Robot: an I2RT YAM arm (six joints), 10 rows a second.
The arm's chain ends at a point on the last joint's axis. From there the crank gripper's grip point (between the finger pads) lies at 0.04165 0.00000 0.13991 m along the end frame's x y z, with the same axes.
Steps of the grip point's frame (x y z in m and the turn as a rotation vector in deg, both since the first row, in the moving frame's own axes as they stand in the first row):
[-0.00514, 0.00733, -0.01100, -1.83, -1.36, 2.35]
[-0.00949, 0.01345, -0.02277, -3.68, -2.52, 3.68]
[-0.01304, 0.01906, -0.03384, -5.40, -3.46, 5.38]
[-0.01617, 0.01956, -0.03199, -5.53, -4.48, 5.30]
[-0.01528, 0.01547, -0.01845, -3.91, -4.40, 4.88]
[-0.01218, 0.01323, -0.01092, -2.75, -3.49, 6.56]
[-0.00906, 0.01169, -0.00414, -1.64, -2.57, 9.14]
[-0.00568, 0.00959, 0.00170, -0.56, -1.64, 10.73]
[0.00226, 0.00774, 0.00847, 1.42, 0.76, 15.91]
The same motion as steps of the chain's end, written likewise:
[-0.00168, 0.00121, -0.01185, -1.83, -1.36, 2.35]
[-0.00293, 0.00195, -0.02409, -3.68, -2.52, 3.68]
[-0.00374, 0.00230, -0.03529, -5.40, -3.46, 5.38]
[-0.00435, 0.00262, -0.03397, -5.53, -4.48, 5.30]
[-0.00389, 0.00276, -0.02078, -3.91, -4.40, 4.88]
[-0.00295, 0.00221, -0.01291, -2.75, -3.49, 6.56]
[-0.00192, 0.00156, -0.00571, -1.64, -2.57, 9.14]
[-0.00083, 0.00085, 0.00062, -0.56, -1.64, 10.73]
[0.00155, -0.00052, 0.00893, 1.42, 0.76, 15.91]

